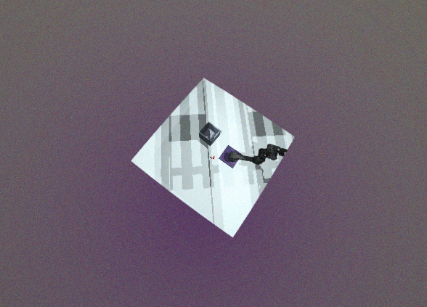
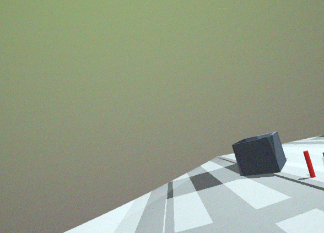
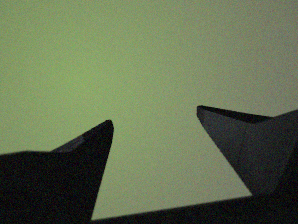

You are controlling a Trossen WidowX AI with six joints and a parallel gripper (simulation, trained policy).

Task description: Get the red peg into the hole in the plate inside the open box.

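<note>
The red peg lies 570 mm below my gripper tip, 490 mm ahead of it and 190 mm to the left of it. From my gripper tip the other things lie so: plate (650 mm ahead, 560 mm below, 10 mm to the right).
</note>
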